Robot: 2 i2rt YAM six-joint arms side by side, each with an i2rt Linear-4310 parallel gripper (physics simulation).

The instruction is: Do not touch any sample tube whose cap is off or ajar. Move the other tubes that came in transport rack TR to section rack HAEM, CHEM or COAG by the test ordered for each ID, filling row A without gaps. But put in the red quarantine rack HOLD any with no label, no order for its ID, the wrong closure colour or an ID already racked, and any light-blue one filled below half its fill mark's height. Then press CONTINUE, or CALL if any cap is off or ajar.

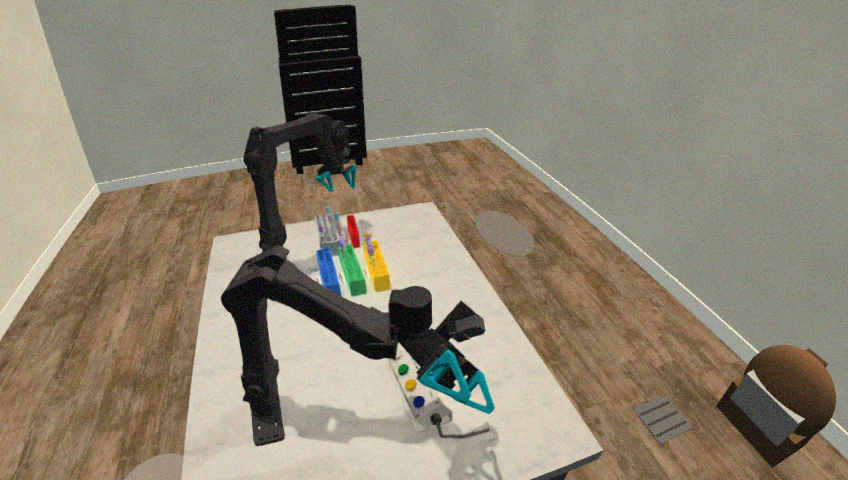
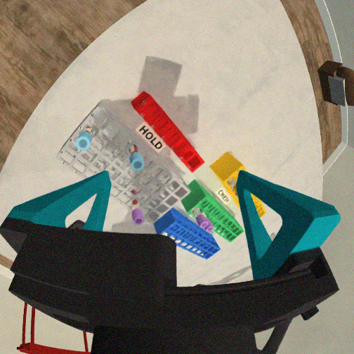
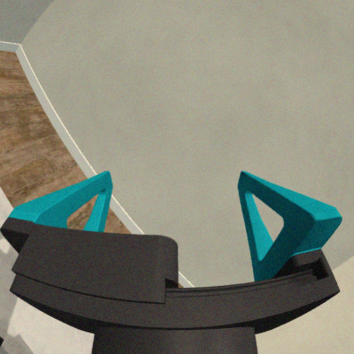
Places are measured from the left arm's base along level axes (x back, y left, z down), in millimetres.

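Where they show: left gripper, fingertip midpoint: point(image 1: 342, 189); right gripper, fingertip midpoint: point(image 1: 480, 405); right arm's base, link origin: point(image 1: 266, 408).
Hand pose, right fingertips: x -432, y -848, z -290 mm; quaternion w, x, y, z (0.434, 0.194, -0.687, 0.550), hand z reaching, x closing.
Note:
After its pixels a point has its place.
My left gripper point(image 1: 342, 189) @(x -260, y 171, z -180 mm) point(image 2: 173, 177) is open and empty, high above the racks. The clear transport rack point(image 1: 329, 243) @(x -195, y 29, z -54 mm) point(image 2: 102, 104) holds light-blue-capped tubes point(image 2: 84, 140) point(image 2: 136, 161) and a purple-capped tube point(image 2: 137, 216). The red HOLD rack point(image 1: 353, 231) @(x -282, y 89, z -54 mm) point(image 2: 170, 132) lies beside it; no tube shows in it. Purple caps point(image 2: 204, 223) show at the green rack point(image 1: 355, 278) @(x -269, y -149, z -30 mm) point(image 2: 195, 189). The blue rack point(image 1: 328, 273) @(x -188, y -145, z -58 mm) point(image 2: 172, 220) and yellow rack point(image 1: 379, 275) @(x -342, y -185, z -58 mm) point(image 2: 227, 162) flank it; a finger partly hides the yellow one. My right gripper point(image 1: 477, 403) @(x -432, y -848, z -290 mm) point(image 3: 174, 178) is open and empty beside the button box point(image 1: 439, 410) @(x -408, y -690, z -60 mm).
The button box has green point(image 1: 403, 369) @(x -351, y -567, z -70 mm), yellow point(image 1: 410, 385) @(x -358, y -616, z -69 mm) and blue point(image 1: 418, 401) @(x -367, y -664, z -70 mm) buttons, and a dark cable point(image 1: 458, 435) @(x -443, y -730, z -7 mm) at its near end. The right arm reaches over the white table point(image 1: 333, 368) @(x -182, y -475, z 0 mm). A black cabinet point(image 1: 324, 77) stands beyond the table.

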